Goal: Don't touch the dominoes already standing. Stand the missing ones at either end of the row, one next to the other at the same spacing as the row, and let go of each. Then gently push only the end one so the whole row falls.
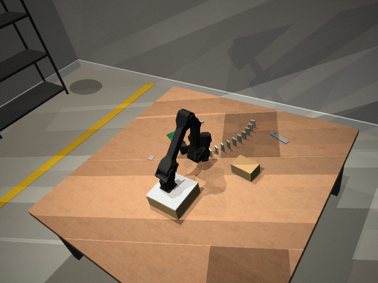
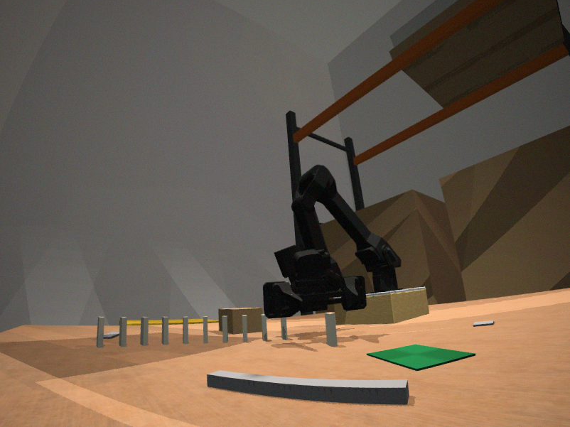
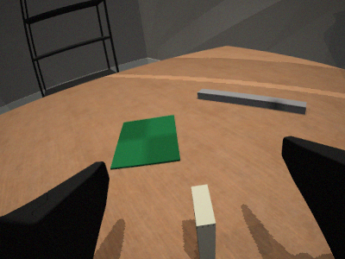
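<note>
My gripper tip is 15 cm to the right of the green flat tile, 7 cm above it and 1 cm short of it. From my gripper tip the other things lie so: cardboard box (38 cm to the right, 4 cm below, 2 cm behind); small grey tile (20 cm behind, 14 cm to the left, 7 cm below); long grey bar (17 cm ahead, 14 cm to the left, 6 cm below).
</note>
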